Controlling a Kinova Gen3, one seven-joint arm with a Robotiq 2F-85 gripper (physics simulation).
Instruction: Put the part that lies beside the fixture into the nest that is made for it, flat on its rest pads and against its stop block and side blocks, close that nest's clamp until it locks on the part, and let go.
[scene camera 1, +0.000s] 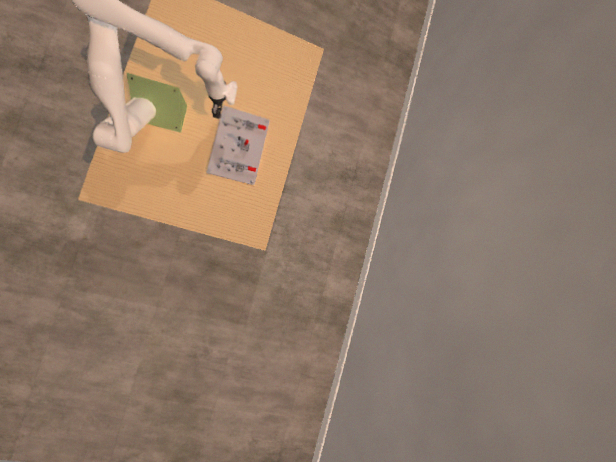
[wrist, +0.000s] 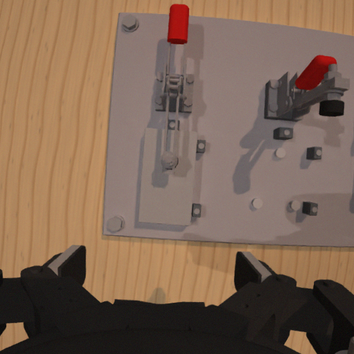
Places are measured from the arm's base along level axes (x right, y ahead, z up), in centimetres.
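Pixels of known places: gripper, fingertip midpoint: (scene camera 1: 221, 106); arm's base at its link origin: (scene camera 1: 145, 108).
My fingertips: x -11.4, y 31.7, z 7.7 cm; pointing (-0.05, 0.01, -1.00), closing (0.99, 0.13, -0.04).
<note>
Ahead of a thing's pixels: the offset from my fingertips to its middle. "pt": to the spot under its first point.
The part, a light grey rectangular block (wrist: 165, 200), lies in the left nest of the fixture plate (wrist: 230, 55) (scene camera 1: 256, 150) in the wrist view. It looks flat, its end at the stop block (wrist: 173, 124) and its long edge along the side blocks (wrist: 200, 146) (wrist: 196, 210). Its rest pads are hidden beneath it. That nest's clamp (wrist: 174, 84) is down, its tip over the part and its red handle @(dx -2.3, dy +18.6, dz -8.9 cm) (wrist: 178, 24) (scene camera 1: 262, 127) laid back away from the part. My gripper (wrist: 160, 265) (scene camera 1: 216, 116) is open and empty, above and beyond the plate's edge near the part.
The middle clamp (wrist: 282, 102) stands raised, with a red handle (wrist: 316, 72) (scene camera 1: 246, 142) and black tip (wrist: 331, 107), beside bare pads and blocks. A third clamp with a red handle @(pt dx +19.7, dy +21.6, dz -7.5 cm) (scene camera 1: 252, 169) is at the plate's far end. A green base plate (scene camera 1: 167, 107) lies under the arm.
</note>
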